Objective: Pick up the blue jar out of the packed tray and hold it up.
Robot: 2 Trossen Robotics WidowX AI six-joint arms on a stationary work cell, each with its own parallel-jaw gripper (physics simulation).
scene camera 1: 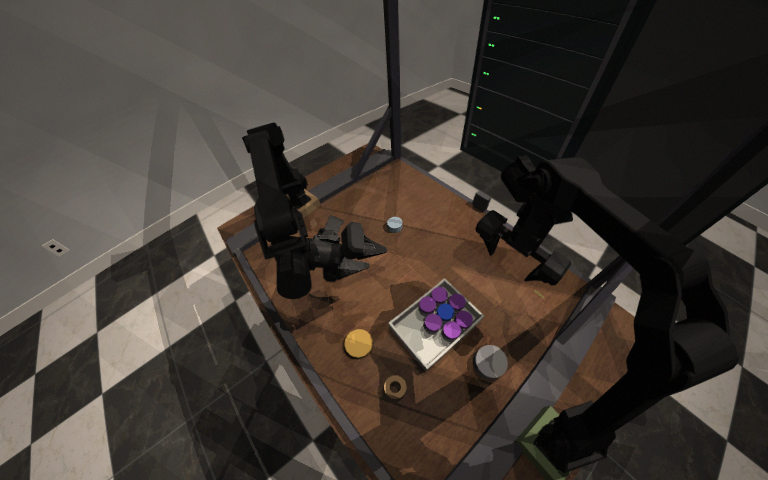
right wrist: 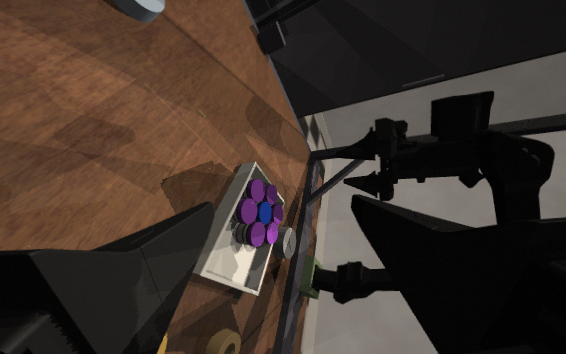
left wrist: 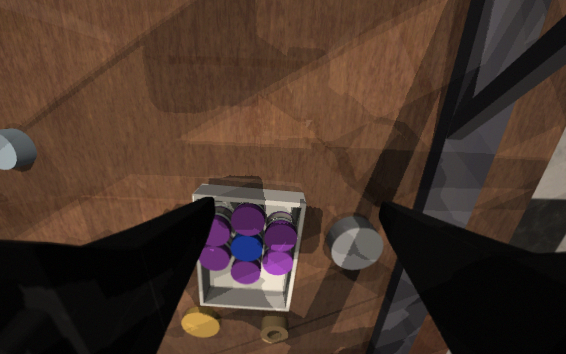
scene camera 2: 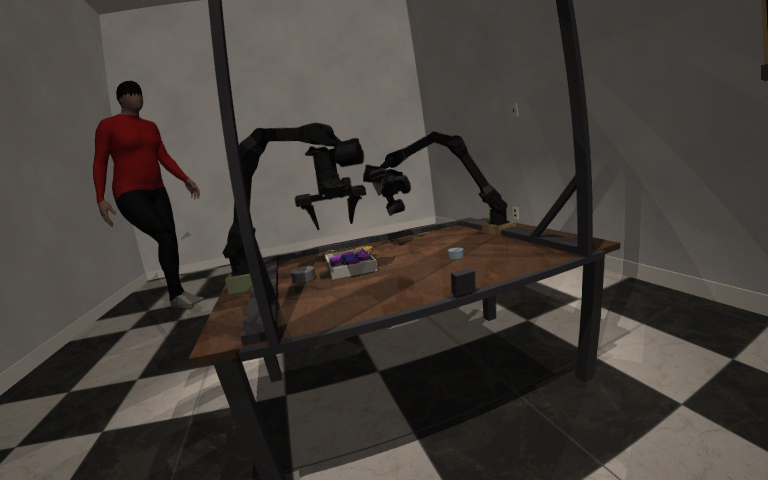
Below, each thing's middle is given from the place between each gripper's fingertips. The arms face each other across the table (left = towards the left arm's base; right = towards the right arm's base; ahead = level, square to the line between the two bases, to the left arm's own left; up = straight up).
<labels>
My left hand is 14 cm above the blue jar (left wrist: 245, 248), 13 cm short of it and 5 cm to the left of it. Also, from my left hand: tray (scene camera 1: 428, 347): 18 cm below, 16 cm ahead, 5 cm to the right; then grey cylinder (scene camera 1: 490, 362): 15 cm below, 14 cm ahead, 10 cm to the left.
The blue jar is 160 mm to the left of my right hand, 150 mm below it and 70 mm behind it. Round my right hand: tray 190 mm below, 160 mm to the left, 40 mm behind; then grey cylinder 320 mm to the left, 160 mm below, 60 mm behind.
</labels>
